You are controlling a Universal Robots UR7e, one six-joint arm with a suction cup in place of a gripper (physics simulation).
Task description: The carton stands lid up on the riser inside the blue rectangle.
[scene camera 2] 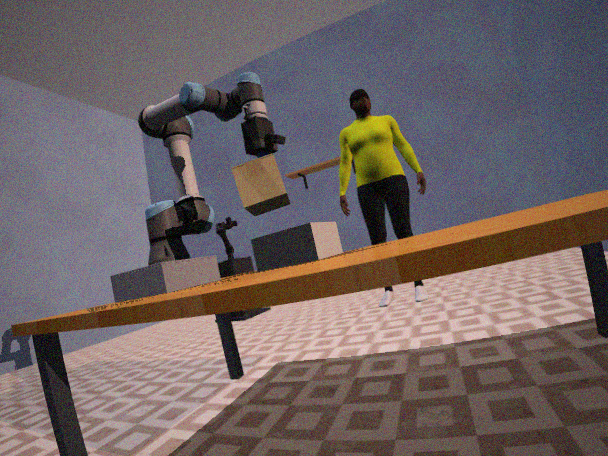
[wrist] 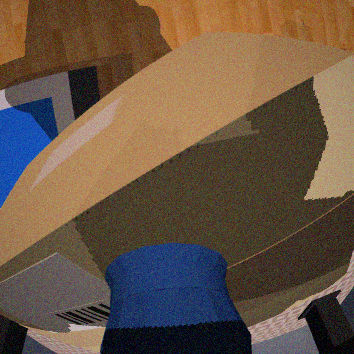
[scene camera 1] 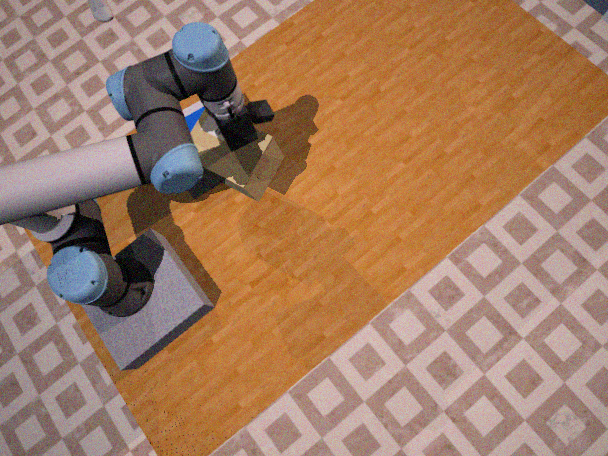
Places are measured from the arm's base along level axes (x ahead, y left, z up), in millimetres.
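Pixels of known places: hand, its tool point: (wrist: 172, 250); arm's base, origin of its link: (scene camera 2: 170, 264) (scene camera 1: 125, 287).
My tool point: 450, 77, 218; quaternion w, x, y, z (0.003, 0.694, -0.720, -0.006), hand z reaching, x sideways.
Observation:
Ahead of a thing's pixels: the offset from my tool point to its top centre, as dx, dy, dz. Level surfaces: height alone.
A tan carton @(-32, +11, +16) (scene camera 1: 270, 164) (scene camera 2: 260, 182) (wrist: 165, 105) hangs in the air, leaning a little in the scene camera 2 view. Its face with a seam and a grey barcode label @(-26, +51, +15) (wrist: 55, 285) is up. My gripper (scene camera 1: 240, 132) (scene camera 2: 260, 142) (wrist: 167, 265) is above it, its blue suction cup on that face in the wrist view. The riser @(-71, +198, -191) (scene camera 2: 285, 247) (wrist: 62, 102), a box with pale rims and dark sides, stands on the table below the carton, apart from it. Part of the blue rectangle @(-71, +198, -191) (scene camera 1: 195, 119) (wrist: 17, 150) shows on its top; the arm and carton hide the rest.
A grey block (scene camera 1: 170, 305) (scene camera 2: 192, 272) under the arm's base stands on the wooden table @(dz -313) (scene camera 1: 400, 125) (scene camera 2: 450, 245). A person in a yellow top (scene camera 2: 377, 145) stands behind the table. Another table (scene camera 2: 315, 168) shows further back.

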